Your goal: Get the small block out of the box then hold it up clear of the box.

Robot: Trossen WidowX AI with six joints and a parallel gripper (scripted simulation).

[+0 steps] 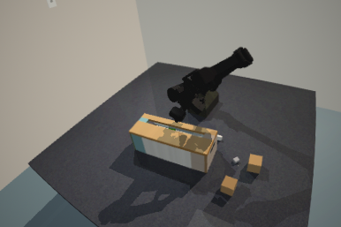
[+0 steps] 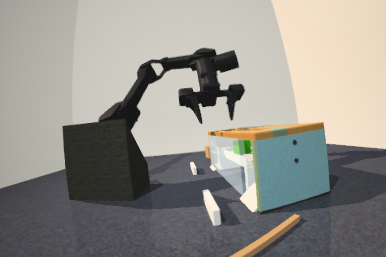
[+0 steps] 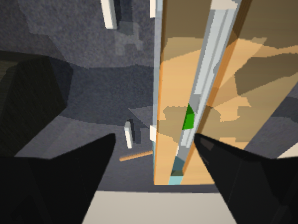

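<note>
The box lies 4 cm ahead of my gripper tip, 1 cm to the right of it and 10 cm below it. From my gripper tip the other things lie so: thin tan stick: 2 cm behind, 27 cm to the right, 15 cm below.
</note>
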